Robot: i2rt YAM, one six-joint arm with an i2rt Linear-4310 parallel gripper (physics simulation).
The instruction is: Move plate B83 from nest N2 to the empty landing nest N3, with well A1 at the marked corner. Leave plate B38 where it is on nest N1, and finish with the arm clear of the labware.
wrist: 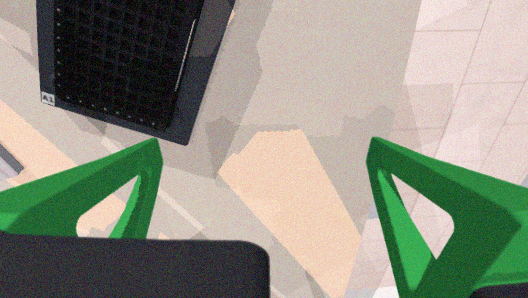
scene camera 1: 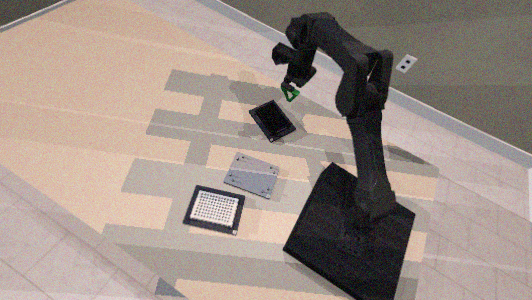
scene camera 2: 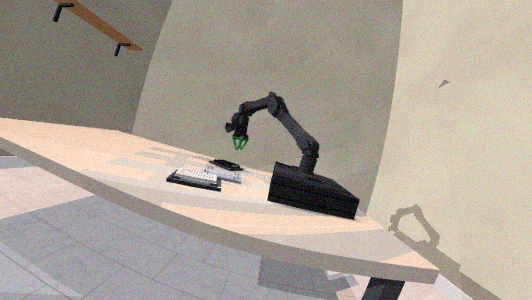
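Observation:
A black well plate sits in a dark nest; an A1 tag marks that nest's corner. A white well plate sits in another dark nest. The empty grey nest lies between them, with small posts and a pale mark at its lower right corner in scene camera 1. No plate or nest number is legible. My gripper is open and empty, above the table, off to the side of the black plate.
The arm's black base block stands on the table right of the nests. The table edge and floor show right of the gripper in the wrist view. A wall shelf is high at the upper left, away from the arm.

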